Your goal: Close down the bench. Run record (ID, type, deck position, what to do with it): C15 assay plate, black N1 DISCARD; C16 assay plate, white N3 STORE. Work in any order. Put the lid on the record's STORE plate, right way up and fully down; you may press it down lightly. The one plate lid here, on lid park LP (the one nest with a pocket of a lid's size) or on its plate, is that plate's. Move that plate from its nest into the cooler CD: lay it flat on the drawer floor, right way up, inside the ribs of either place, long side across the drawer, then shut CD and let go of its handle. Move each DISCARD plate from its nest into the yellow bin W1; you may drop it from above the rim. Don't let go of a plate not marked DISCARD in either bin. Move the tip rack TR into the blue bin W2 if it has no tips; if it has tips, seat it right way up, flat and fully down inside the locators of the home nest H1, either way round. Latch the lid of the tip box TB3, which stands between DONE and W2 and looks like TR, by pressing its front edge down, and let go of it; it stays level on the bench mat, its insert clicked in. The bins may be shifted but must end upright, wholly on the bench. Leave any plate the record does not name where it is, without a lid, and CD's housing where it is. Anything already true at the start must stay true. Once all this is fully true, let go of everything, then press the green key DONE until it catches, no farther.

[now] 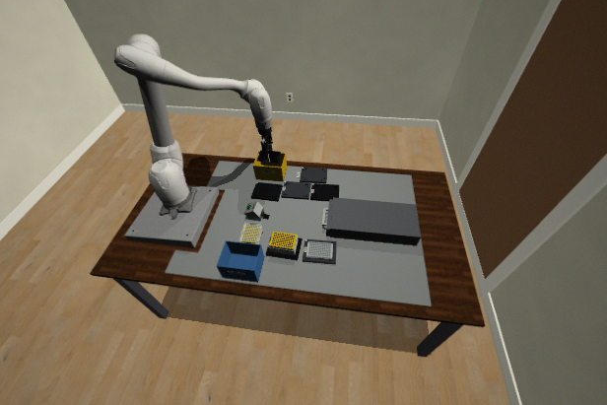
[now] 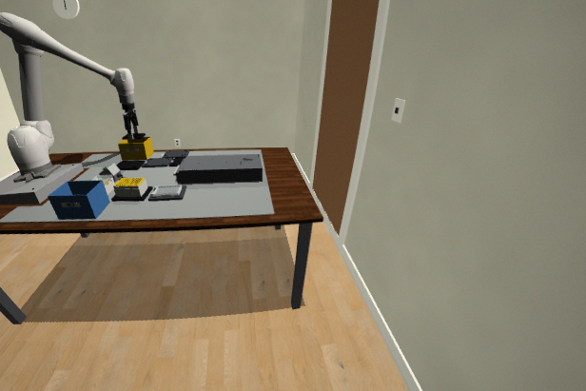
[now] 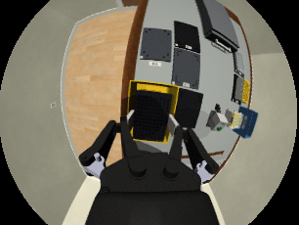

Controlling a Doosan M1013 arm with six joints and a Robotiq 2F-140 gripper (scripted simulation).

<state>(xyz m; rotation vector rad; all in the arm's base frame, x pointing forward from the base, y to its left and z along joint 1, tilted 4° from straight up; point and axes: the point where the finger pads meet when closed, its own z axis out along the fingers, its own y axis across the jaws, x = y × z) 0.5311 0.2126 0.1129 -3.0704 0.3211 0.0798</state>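
Right now the black plate is 2 cm below my hand. Also, from my hand: black lid park: 3 cm behind, 16 cm to the right, 16 cm below; grey nest: 15 cm ahead, 16 cm to the right, 16 cm below; yellow bin W1: 13 cm below.
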